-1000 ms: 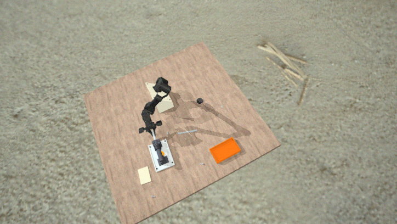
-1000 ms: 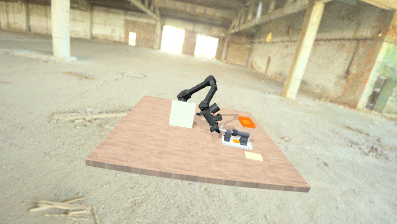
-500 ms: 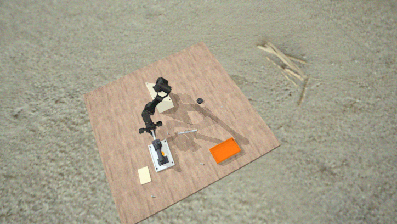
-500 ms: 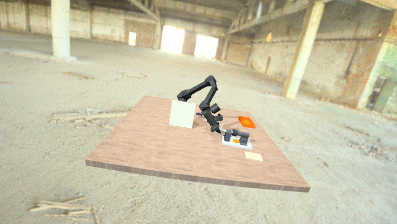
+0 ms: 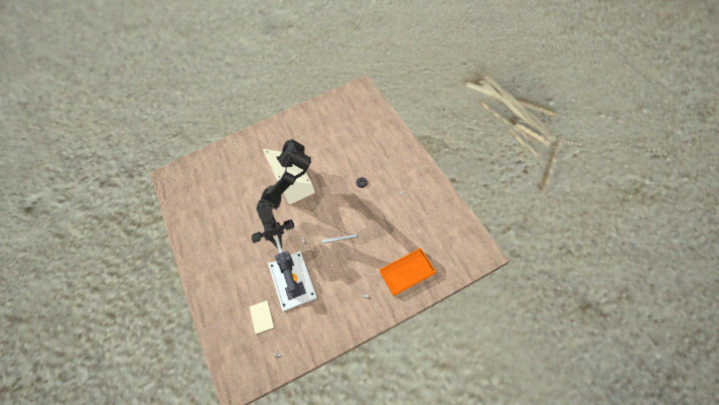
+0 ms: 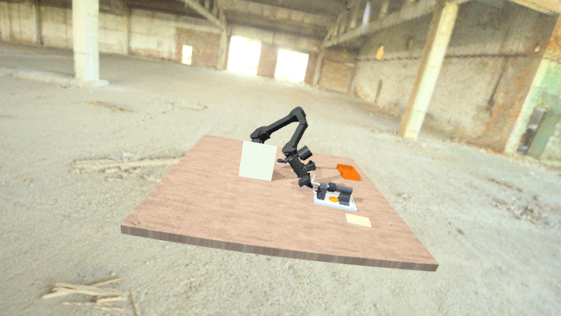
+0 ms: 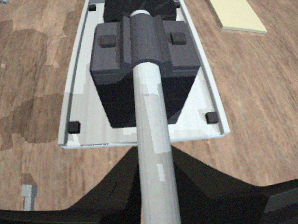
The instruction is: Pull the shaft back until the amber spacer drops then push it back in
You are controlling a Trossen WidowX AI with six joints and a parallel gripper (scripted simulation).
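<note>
Right now the shaft is 40 mm ahead of my gripper tip, 10 mm to the right of it and 20 mm above it. Also, from my gripper tip: amber spacer 130 mm ahead, 30 mm to the right, 50 mm below; then dark spacer 90 mm ahead, 20 mm to the right, 20 mm above; then grey rod 80 mm ahead, 240 mm to the left, 50 mm below.
</note>
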